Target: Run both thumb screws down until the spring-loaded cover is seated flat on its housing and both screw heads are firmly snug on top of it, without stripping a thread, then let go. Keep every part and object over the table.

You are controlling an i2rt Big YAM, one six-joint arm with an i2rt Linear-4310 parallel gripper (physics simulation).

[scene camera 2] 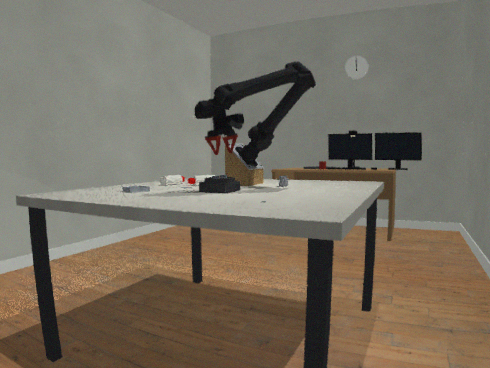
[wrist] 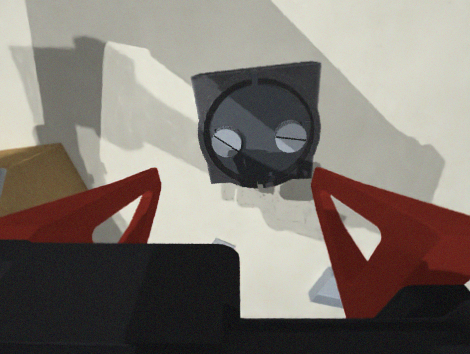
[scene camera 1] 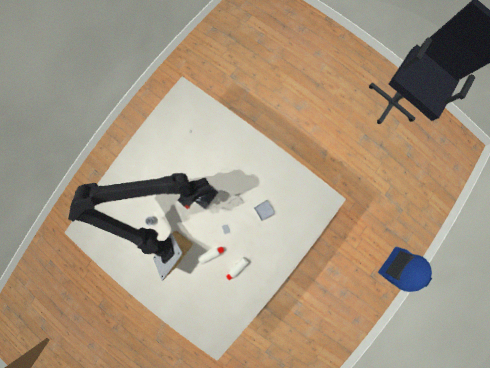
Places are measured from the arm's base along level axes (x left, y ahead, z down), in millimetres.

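Pixels of known places: gripper, fingertip midpoint: (scene camera 2: 223, 154) (wrist: 236, 176); arm's base, link origin: (scene camera 2: 245, 157) (scene camera 1: 167, 250).
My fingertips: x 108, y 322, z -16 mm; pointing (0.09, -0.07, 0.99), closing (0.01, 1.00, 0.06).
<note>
For each thing: its top centre in the pictures, then the offset to it from my fingertips. Level surfaces: height alone.
- dark square housing, top centre: (wrist: 257, 137) (scene camera 2: 219, 177) (scene camera 1: 202, 193) dy +16, dx -11, dz +98 mm
- white table, surface height: dz +154 mm
- left screw, top centre: (wrist: 226, 143) dy -15, dx -14, dz +88 mm
- right screw, top centre: (wrist: 290, 138) dy +48, dx -7, dz +89 mm
- grey square tray, top centre: (wrist: 342, 294) (scene camera 2: 135, 186) (scene camera 1: 264, 210) dy +200, dx -331, dz +134 mm
- small grey plate, top centre: (wrist: 219, 251) (scene camera 1: 226, 229) dy -38, dx -252, dz +152 mm
- round grey part, top centre: (scene camera 2: 283, 175) (scene camera 1: 148, 221) dy -330, dx +103, dz +105 mm
The dark square housing (scene camera 2: 220, 185) (wrist: 205, 92) stands on the white table (scene camera 1: 175, 115) (scene camera 2: 300, 205). In the wrist view its round dark cover (wrist: 257, 117) carries two silver slotted screw heads, the left screw (wrist: 226, 142) with a tilted slot and the right screw (wrist: 291, 137) with a nearly level slot. How far the cover stands off the housing cannot be told. My gripper (scene camera 2: 222, 151) (wrist: 236, 176) is open and empty, well above the housing. In scene camera 1 the arm hides the housing.
The arm stands on a wooden block (scene camera 1: 183, 243) (scene camera 2: 243, 172). Two white bottles with red caps (scene camera 1: 211, 255) (scene camera 1: 238, 268), a grey square tray (scene camera 1: 264, 210) (scene camera 2: 136, 189), a small grey plate (scene camera 1: 226, 229) and a round grey part (scene camera 1: 151, 220) (scene camera 2: 283, 181) lie on the table.
</note>
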